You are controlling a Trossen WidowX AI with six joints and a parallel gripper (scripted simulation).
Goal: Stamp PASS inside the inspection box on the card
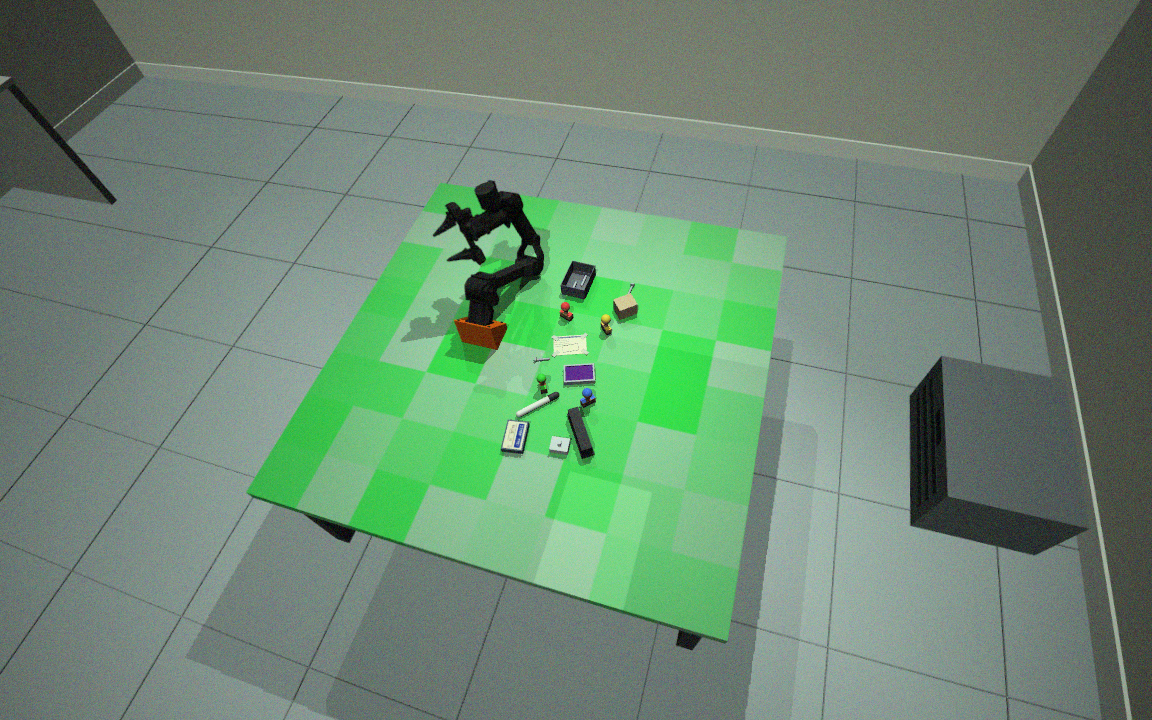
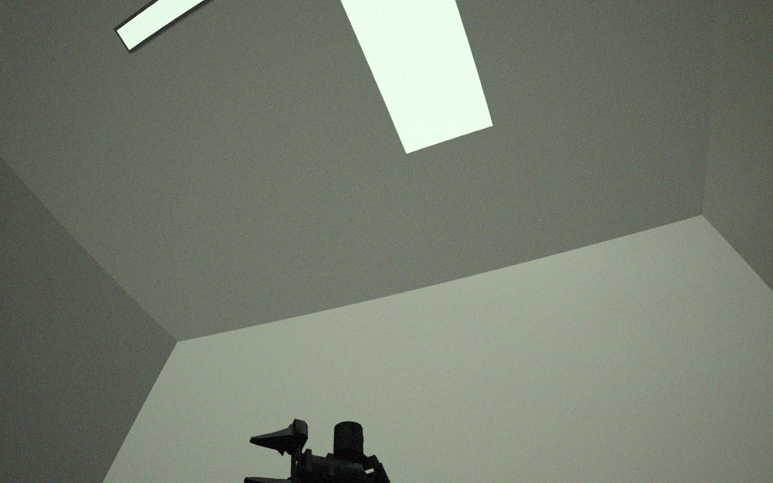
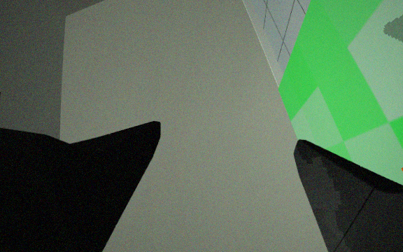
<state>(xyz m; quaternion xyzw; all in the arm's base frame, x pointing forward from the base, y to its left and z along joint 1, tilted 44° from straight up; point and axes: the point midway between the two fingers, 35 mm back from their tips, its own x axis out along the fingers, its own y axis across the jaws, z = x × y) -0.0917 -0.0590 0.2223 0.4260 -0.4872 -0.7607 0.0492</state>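
My gripper tip is 350 mm short of the green-knobbed stamp, 260 mm above it and 210 mm to the left of it. From my gripper tip the other things lie so: red stamp: 340 mm ahead, 260 mm below, 60 mm to the left; then dark tray: 330 mm ahead, 260 mm below, 190 mm to the left; then cream card: 380 mm ahead, 280 mm below, 40 mm to the right.
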